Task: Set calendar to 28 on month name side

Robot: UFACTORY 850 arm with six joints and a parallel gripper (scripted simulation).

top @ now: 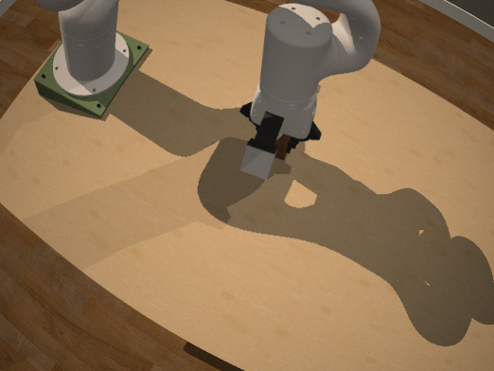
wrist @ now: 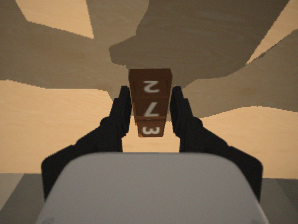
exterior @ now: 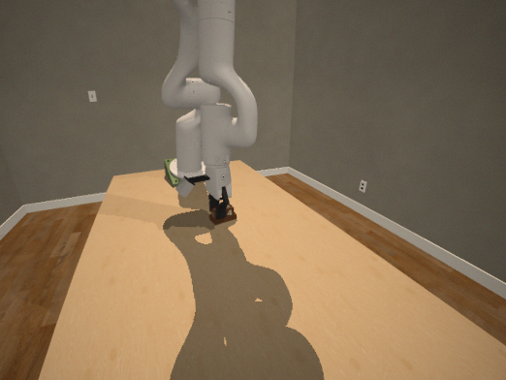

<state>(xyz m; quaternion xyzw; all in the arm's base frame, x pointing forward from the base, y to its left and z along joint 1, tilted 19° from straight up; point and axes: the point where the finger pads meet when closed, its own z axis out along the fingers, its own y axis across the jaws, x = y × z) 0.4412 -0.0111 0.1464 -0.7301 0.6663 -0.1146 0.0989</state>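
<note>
The tray lies 30 mm below my hand and 20 mm to the left of it.
</note>
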